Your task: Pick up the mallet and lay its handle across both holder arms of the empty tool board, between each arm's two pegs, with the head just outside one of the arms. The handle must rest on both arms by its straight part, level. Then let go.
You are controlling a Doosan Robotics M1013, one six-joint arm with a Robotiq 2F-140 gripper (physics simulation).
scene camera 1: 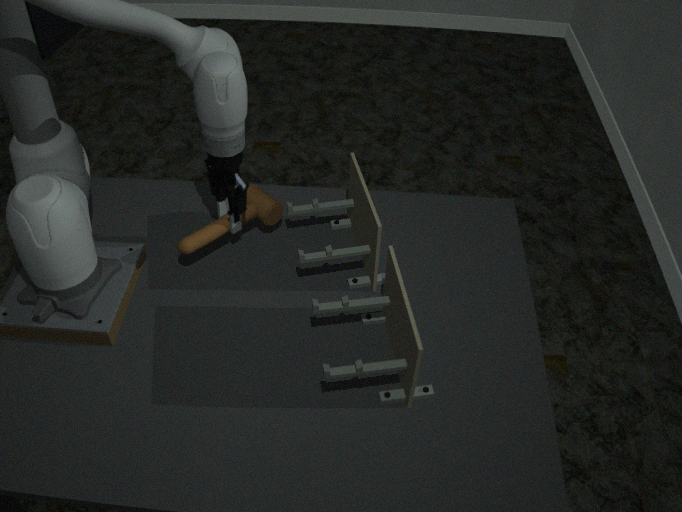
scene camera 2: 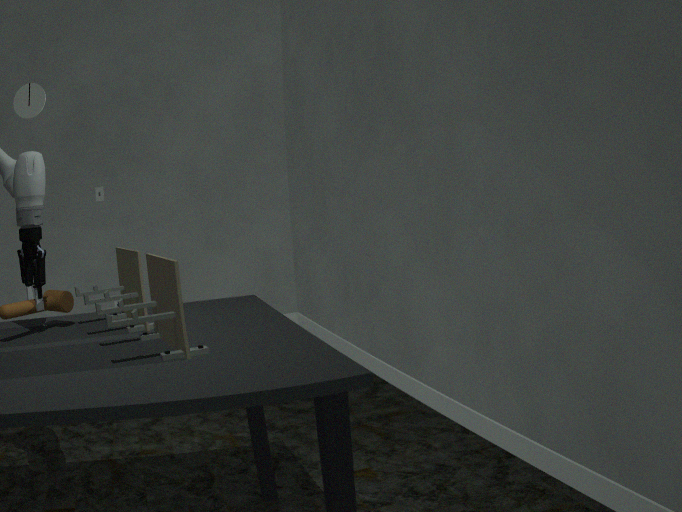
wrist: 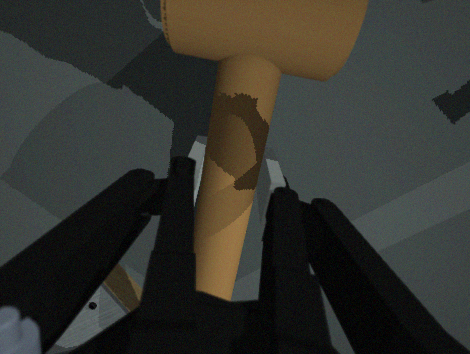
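Where they show: gripper, fingertip midpoint: [scene camera 1: 230, 225] [scene camera 2: 36, 309] [wrist: 232, 159]; arm's base, link origin: [scene camera 1: 70, 283].
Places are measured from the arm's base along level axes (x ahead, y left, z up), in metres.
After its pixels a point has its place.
Note:
The orange-brown mallet [scene camera 1: 202, 237] @[x 0.265, y 0.175, z 0.052 m] [scene camera 2: 57, 301] @[x 0.363, y 0.295, z 0.035 m] [wrist: 260, 35] @[x 0.342, y 0.327, z 0.057 m] hangs a little above the table, its shadow apart below it. My gripper [scene camera 1: 228, 219] @[x 0.297, y 0.258, z 0.023 m] [scene camera 2: 35, 300] @[x 0.297, y 0.258, z 0.023 m] [wrist: 232, 159] @[x 0.297, y 0.258, z 0.023 m] points down and is shut on its handle, near the head. The head faces the boards; the handle's free end points toward the robot base. Two upright tool boards stand to the right, a back board [scene camera 1: 365, 220] @[x 0.619, y 0.292, z 0.090 m] and a front board [scene camera 1: 403, 325] @[x 0.759, y 0.014, z 0.100 m] [scene camera 2: 165, 297] @[x 0.756, y 0.022, z 0.070 m], both without tools. The back board's arms [scene camera 1: 336, 207] @[x 0.532, y 0.365, z 0.046 m] [scene camera 1: 344, 253] @[x 0.591, y 0.216, z 0.051 m] and the front board's arms [scene camera 1: 363, 304] @[x 0.665, y 0.087, z 0.047 m] [scene camera 1: 385, 366] @[x 0.742, y -0.051, z 0.047 m] reach toward the robot, each with two pegs.
The head is close to the tip of the back board's rear arm in scene camera 1. White feet [scene camera 1: 387, 395] @[x 0.755, y -0.067, z -0.029 m] [scene camera 2: 175, 355] @[x 0.772, y -0.069, z -0.038 m] hold the boards up on the grey table [scene camera 1: 473, 440] @[x 0.938, y -0.114, z -0.046 m] [scene camera 2: 264, 352] @[x 0.963, y -0.059, z -0.045 m]. The robot's base plate [scene camera 1: 118, 286] @[x 0.115, y 0.022, z 0.001 m] is at the left.

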